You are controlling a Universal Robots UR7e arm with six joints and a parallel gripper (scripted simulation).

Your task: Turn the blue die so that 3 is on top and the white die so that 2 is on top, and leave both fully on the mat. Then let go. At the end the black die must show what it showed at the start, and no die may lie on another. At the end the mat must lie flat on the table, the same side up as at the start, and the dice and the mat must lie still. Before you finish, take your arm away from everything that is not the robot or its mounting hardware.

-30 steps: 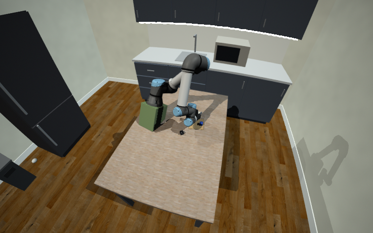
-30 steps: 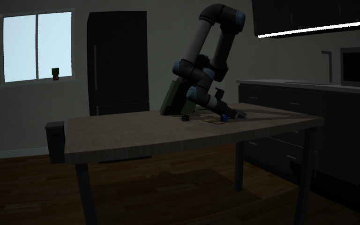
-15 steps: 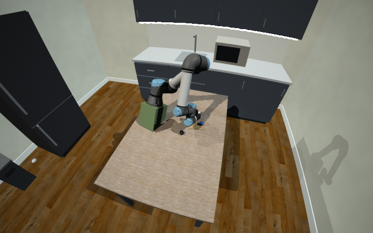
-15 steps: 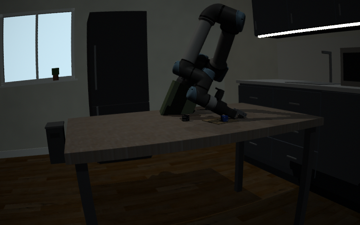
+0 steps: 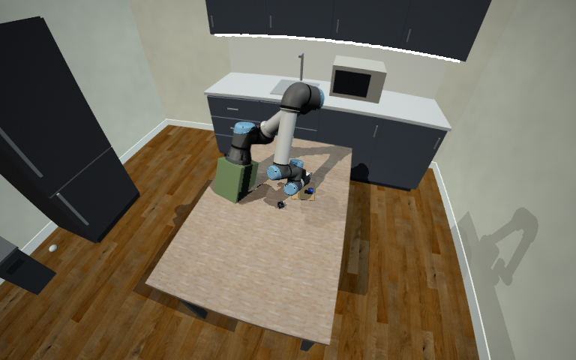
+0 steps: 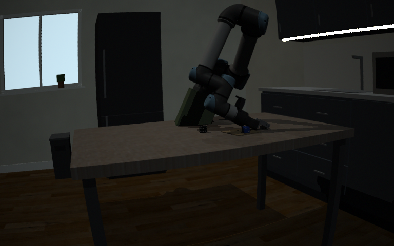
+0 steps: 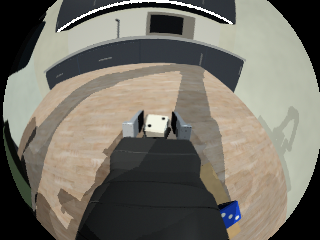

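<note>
My gripper is now 10 mm to the left of the white die and 10 mm above it. Round my hand: black die (60 mm behind, 310 mm to the right, 10 mm below); blue die (70 mm ahead, 140 mm to the right, 10 mm below); tan mat (20 mm ahead, 140 mm to the right, 20 mm below).
</note>
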